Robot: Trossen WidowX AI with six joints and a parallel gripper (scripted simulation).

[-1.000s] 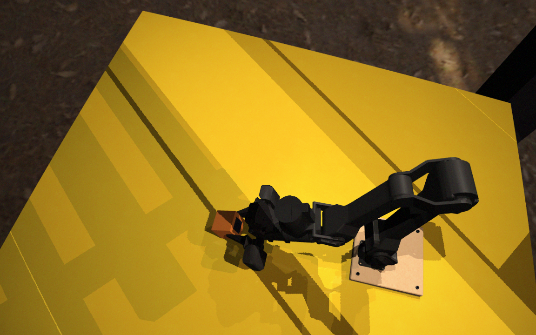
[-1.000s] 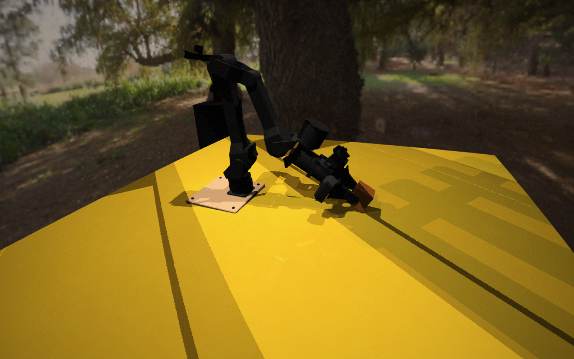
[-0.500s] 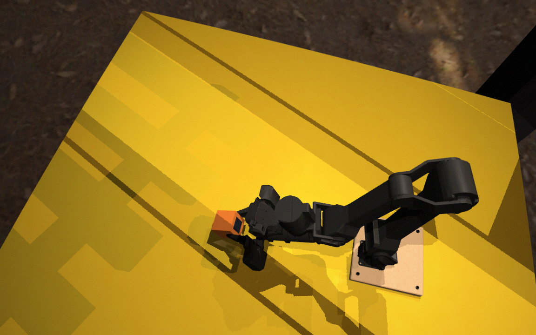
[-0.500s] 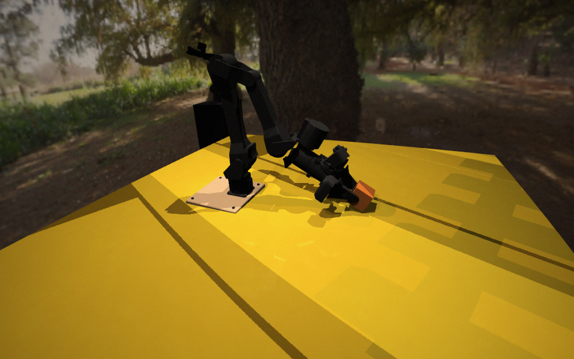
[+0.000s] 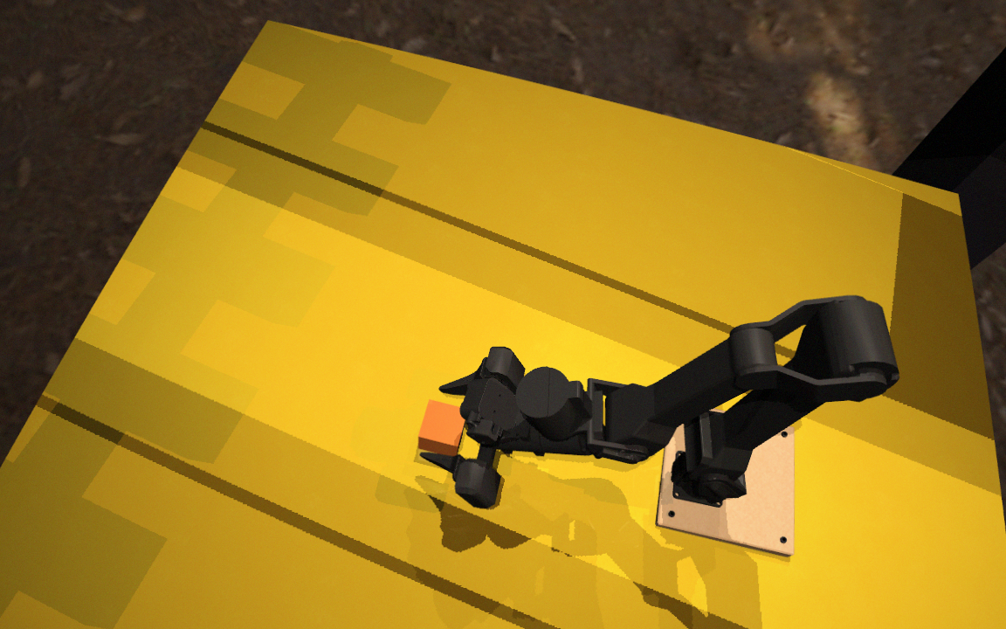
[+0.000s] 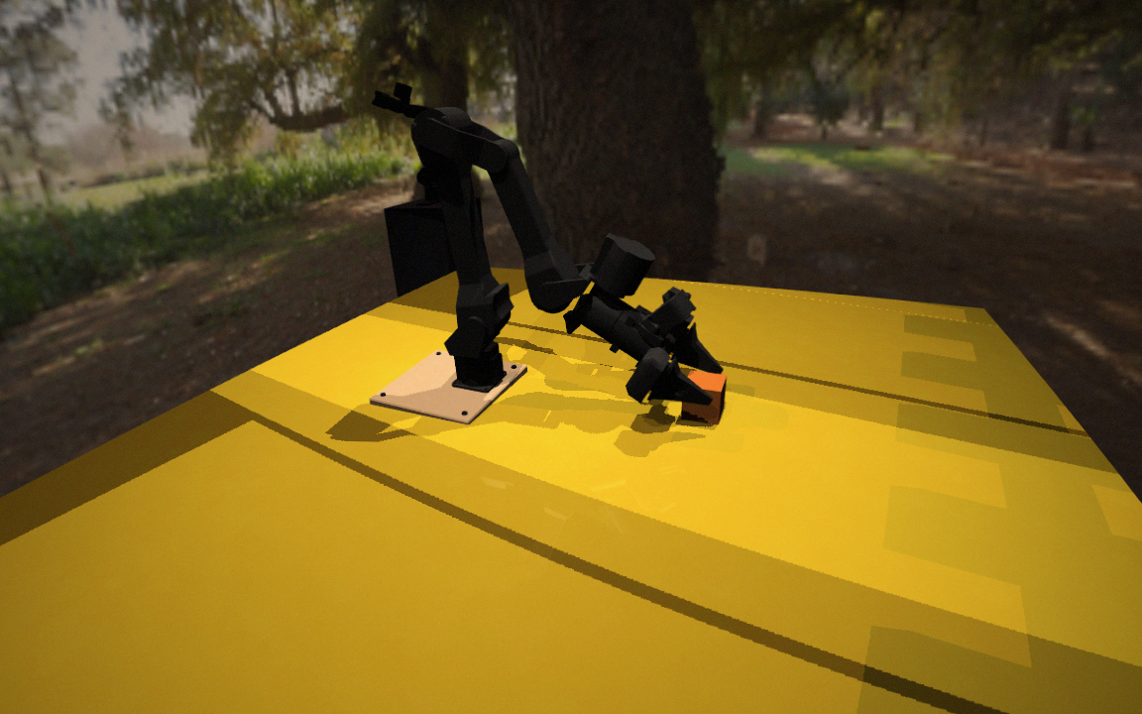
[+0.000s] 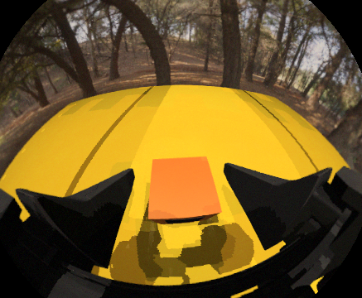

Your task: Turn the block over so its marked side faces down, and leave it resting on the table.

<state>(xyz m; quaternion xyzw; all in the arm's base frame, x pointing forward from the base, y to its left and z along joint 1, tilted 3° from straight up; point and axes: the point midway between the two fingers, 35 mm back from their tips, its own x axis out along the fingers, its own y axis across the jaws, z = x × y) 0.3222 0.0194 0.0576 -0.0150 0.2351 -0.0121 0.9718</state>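
Right now my gripper tip is 30 mm past the block and 20 mm above it.
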